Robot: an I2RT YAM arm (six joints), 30 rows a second.
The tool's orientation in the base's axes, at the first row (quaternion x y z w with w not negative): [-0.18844, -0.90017, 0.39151, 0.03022]
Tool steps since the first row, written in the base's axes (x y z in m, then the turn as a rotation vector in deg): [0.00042, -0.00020, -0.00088, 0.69, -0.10, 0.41]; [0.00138, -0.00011, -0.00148, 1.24, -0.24, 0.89]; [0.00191, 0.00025, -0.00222, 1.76, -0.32, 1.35]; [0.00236, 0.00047, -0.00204, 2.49, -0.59, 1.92]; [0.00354, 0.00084, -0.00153, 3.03, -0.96, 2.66]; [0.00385, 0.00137, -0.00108, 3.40, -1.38, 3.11]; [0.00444, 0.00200, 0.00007, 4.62, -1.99, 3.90]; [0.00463, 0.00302, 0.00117, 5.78, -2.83, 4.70]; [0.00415, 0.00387, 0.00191, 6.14, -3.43, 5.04]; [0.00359, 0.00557, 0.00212, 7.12, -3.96, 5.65]
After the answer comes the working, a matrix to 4 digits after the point.
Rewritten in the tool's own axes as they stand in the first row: [-0.00038, 0.00064, 0.00066, -0.71, -0.14, -0.35]; [-0.00118, 0.00143, 0.00082, -1.32, -0.40, -0.70]; [-0.00147, 0.00235, 0.00098, -1.87, -0.61, -1.07]; [-0.00183, 0.00250, 0.00061, -2.70, -0.96, -1.42]; [-0.00283, 0.00274, -0.00024, -3.41, -1.55, -1.79]; [-0.00297, 0.00284, -0.00098, -3.94, -2.01, -1.88]; [-0.00340, 0.00260, -0.00233, -5.37, -2.57, -2.25]; [-0.00331, 0.00250, -0.00384, -6.82, -3.30, -2.46]; [-0.00262, 0.00235, -0.00484, -7.41, -3.81, -2.35]; [-0.00150, 0.00308, -0.00605, -8.56, -4.26, -2.60]
The tool's axes in the first row as the columns of a matrix, in the base's axes (rounded; the answer above uses it unrounded):
[-0.9272, 0.3156, -0.2020]
[0.3629, 0.6224, -0.6935]
[-0.0931, -0.7162, -0.6916]

